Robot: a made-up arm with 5 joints.
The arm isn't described. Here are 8 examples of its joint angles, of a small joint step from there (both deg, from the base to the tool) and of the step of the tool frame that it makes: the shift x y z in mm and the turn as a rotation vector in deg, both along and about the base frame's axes.
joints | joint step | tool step
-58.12 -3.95 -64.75 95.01 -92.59 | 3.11 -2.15 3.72 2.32 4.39 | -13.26 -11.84 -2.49 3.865 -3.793 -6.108
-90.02 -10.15 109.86 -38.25 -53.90 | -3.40 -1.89 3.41 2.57 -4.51 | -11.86 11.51 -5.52 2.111 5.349 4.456
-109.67 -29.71 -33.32 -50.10 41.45 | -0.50 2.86 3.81 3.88 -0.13 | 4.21 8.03 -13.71 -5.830 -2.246 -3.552
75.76 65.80 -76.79 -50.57 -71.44 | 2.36 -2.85 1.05 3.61 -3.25 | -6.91 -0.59 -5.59 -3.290 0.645 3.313
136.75 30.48 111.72 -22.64 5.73 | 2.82 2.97 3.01 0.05 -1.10 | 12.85 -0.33 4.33 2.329 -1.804 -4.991
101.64 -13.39 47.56 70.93 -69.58 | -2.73 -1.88 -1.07 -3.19 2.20 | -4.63 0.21 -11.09 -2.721 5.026 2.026
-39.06 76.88 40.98 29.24 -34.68 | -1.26 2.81 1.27 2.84 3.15 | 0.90 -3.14 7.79 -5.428 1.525 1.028
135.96 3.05 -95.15 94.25 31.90 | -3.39 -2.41 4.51 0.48 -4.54 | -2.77 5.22 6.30 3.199 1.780 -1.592
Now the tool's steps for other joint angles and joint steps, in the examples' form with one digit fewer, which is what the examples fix.
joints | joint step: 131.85 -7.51 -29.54 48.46 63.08 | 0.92 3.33 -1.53 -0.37 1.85
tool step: 0.6 2.5 -3.8 1.39 -0.67 -0.34
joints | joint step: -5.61 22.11 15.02 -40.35 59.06 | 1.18 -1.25 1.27 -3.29 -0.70
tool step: -3.4 -2.0 6.4 -1.08 -4.03 -1.66
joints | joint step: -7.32 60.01 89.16 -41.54 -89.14 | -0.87 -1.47 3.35 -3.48 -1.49
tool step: 3.6 -6.4 0.9 -3.38 -1.14 1.81
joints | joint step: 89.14 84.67 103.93 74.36 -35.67 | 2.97 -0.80 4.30 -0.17 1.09
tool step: 1.1 -3.5 -7.6 0.32 4.49 -2.89
